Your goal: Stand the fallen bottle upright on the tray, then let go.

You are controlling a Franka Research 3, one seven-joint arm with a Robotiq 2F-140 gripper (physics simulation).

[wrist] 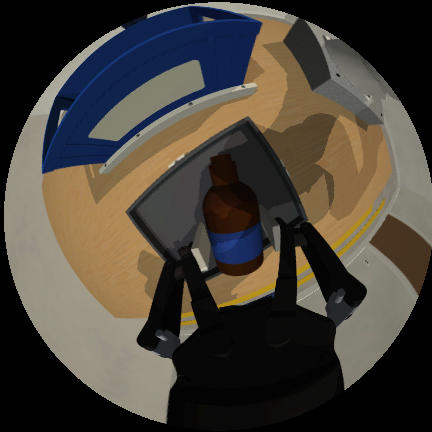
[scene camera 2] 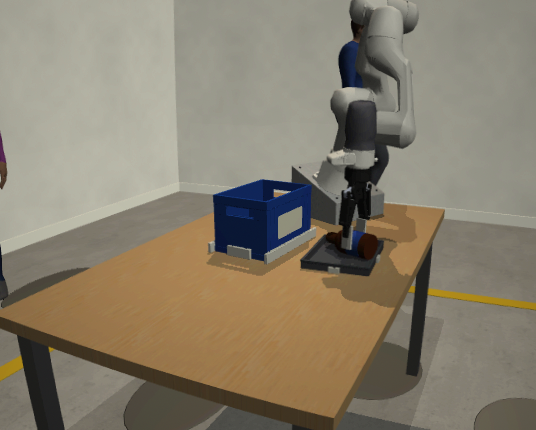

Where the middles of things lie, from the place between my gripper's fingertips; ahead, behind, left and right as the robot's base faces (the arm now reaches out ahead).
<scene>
Right now my hand is 1 cm to the left of the brown bottle [scene camera 2: 364, 245] and 1 cm below it.
</scene>
